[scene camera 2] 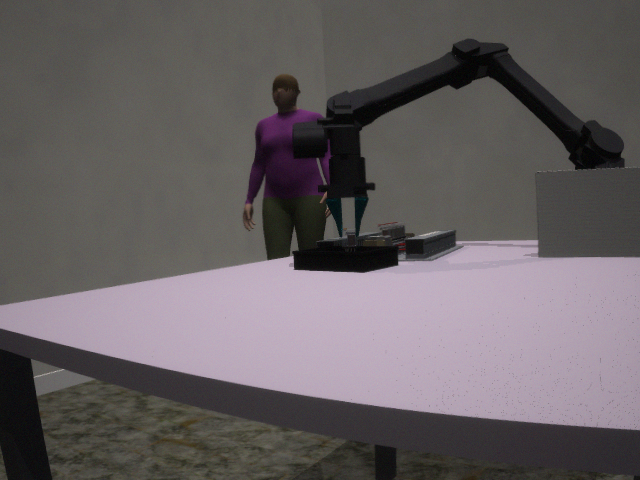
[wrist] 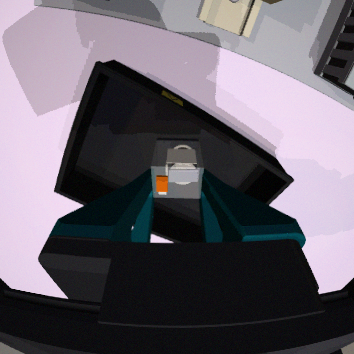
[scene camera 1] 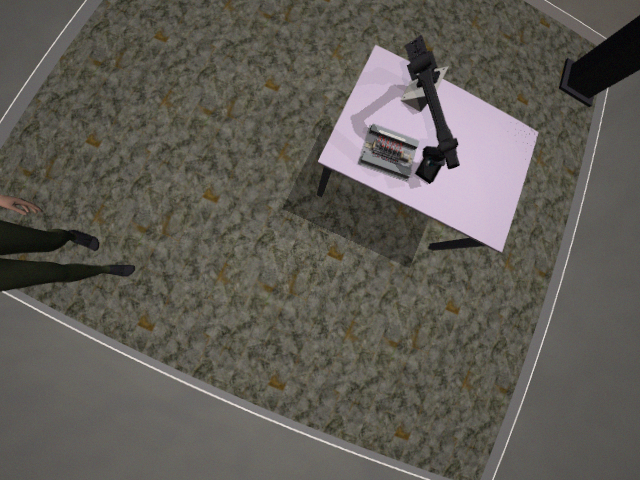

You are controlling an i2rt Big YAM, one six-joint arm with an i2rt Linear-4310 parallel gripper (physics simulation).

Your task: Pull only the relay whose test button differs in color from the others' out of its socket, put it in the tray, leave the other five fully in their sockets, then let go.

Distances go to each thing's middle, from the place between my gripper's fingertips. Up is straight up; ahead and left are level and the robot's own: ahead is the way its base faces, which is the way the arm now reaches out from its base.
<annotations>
Right now my hand is 2 cm short of the grey panel (wrist: 292, 44), 24 cm to the left of it and 5 cm above it.
</annotations>
